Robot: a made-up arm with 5 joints.
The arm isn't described. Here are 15 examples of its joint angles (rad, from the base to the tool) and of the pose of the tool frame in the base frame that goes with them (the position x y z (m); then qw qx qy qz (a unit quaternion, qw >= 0)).
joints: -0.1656 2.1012 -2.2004 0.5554 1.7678
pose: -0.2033 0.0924 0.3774 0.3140 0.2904 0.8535 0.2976
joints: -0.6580 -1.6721 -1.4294 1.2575 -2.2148
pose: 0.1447 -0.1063 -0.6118 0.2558 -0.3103 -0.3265 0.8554
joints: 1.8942 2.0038 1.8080 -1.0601 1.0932
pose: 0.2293 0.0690 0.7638 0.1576 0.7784 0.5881 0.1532
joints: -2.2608 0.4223 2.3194 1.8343 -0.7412
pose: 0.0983 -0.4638 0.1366 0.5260 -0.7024 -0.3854 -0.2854
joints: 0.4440 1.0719 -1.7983 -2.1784 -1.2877
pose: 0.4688 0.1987 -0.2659 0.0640 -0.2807 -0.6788 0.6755
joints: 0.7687 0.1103 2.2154 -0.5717 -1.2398
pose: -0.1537 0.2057 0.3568 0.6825 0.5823 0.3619 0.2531
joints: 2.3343 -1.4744 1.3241 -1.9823 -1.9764
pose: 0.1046 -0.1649 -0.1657 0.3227 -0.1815 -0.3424 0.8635
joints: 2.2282 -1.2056 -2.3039 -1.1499 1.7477
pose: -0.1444 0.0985 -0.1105 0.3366 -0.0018 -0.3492 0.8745
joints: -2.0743 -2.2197 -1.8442 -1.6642 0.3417
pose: -0.1094 -0.4479 0.2047 0.3560 -0.9087 0.0628 0.2087
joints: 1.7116 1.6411 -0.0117 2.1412 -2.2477
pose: -0.1326 0.2965 0.0279 0.9187 0.1038 0.1895 0.3305
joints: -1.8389 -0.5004 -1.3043 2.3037 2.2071
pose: 0.1530 -0.3229 0.2573 0.4817 -0.4322 -0.6252 -0.4361
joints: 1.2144 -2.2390 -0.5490 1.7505 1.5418
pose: 0.0520 0.3247 0.4294 0.1653 0.3175 -0.9026 0.2390
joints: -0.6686 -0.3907 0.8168 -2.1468 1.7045
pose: -0.1313 0.3687 -0.2593 0.1341 -0.0472 -0.7933 0.5921
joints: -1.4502 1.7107 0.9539 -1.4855 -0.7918
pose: 0.1120 -0.0368 -0.3376 0.6438 0.0045 -0.0497 -0.7636
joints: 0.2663 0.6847 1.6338 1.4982 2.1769
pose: 0.0797 -0.4879 -0.2772 0.5666 -0.6417 0.0004 -0.5168
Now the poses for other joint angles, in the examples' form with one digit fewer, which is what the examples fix.
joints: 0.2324 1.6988 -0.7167 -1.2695 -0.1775
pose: 0.555 -0.003 0.100 0.614 0.143 -0.691 -0.355
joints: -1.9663 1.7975 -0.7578 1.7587 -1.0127
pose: -0.339 0.173 0.577 0.312 0.602 -0.735 -0.020
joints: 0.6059 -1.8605 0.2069 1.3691 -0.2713
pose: 0.719 -0.118 -0.050 0.184 -0.686 -0.469 0.525
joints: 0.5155 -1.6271 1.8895 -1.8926 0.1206
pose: 0.027 0.183 -0.239 0.847 0.006 0.468 -0.252
